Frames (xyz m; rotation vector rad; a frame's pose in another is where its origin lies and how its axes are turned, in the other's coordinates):
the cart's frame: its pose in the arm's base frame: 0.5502 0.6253 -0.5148 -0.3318 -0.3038 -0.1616
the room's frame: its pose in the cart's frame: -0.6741 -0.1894 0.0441 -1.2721 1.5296 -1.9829
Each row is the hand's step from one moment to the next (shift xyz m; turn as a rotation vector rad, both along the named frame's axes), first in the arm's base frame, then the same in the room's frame.
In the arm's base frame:
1: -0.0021 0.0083 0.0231 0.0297 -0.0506 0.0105
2: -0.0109 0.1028 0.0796 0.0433 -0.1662 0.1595
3: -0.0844 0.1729 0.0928 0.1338 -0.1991 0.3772
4: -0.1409 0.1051 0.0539 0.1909 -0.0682 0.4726
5: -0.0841 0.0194 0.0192 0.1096 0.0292 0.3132
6: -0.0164 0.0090 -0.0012 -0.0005 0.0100 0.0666
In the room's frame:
1: 0.0079 -0.0230 0.0039 0.0044 0.0213 0.0555
2: -0.0034 -0.1253 -0.0361 0.1110 -0.0233 0.2051
3: 0.0279 -0.1741 -0.1206 0.1503 -0.1784 0.3813
4: 0.0856 -0.0974 -0.1303 0.0882 -0.3385 0.3769
5: 0.0650 -0.0210 -0.0561 0.0379 -0.2696 0.1919
6: 0.0082 -0.0035 -0.0165 0.0249 -0.0580 0.0235

